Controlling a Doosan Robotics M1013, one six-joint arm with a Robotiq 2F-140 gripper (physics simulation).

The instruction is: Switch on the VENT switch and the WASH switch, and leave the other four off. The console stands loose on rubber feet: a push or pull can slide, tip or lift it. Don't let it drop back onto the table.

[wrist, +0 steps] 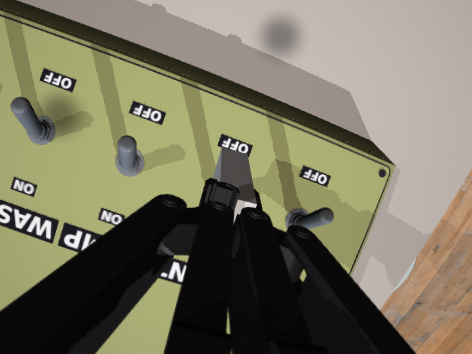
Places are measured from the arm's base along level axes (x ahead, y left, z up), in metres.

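Where they show: gripper, fingertip midpoint: [228, 171].
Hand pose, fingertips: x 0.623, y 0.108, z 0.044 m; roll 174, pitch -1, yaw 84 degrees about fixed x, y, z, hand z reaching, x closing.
Observation:
Things, the pixels of their top centre, and the offset from my fingertips. "*": a spot on its surface instead. Level surfaces: height alone.
- column's OFF label at a spot on its surface: [235, 145] * dx +0.010, dy +0.006, dz -0.065 m
- VENT label at its top centre: [186, 278] dx +0.111, dy -0.016, dz -0.018 m
- WASH switch at a spot on its surface: [29, 119] * dx -0.005, dy -0.133, dz -0.020 m
- LAMP switch at a spot on its surface: [128, 154] * dx +0.006, dy -0.064, dz -0.014 m
- LIFT switch at a spot on its surface: [314, 219] * dx +0.037, dy +0.069, dz -0.018 m
- pale table top at its surface level: dz -0.139 m
The green console [30, 270] fills the left and middle of the wrist view. My gripper [228, 171] is shut and empty, its tips over the VENT column just below that column's OFF label [235, 145]. The VENT lever is hidden behind the fingers, so its position cannot be told. The VENT label [172, 270] is partly covered. The WASH switch [29, 119] at the left leans toward its OFF label [58, 80]. The other levers in view are the LAMP switch [128, 154], leaning to OFF, and the LIFT switch [314, 219] right of the fingers, its tip pointing right.
The console's long edge with the OFF labels runs diagonally across the top, and its corner screw [382, 173] is at the right. A pale table top [400, 60] lies beyond, with the console's shadow on it. Wooden floor [440, 285] shows at the lower right.

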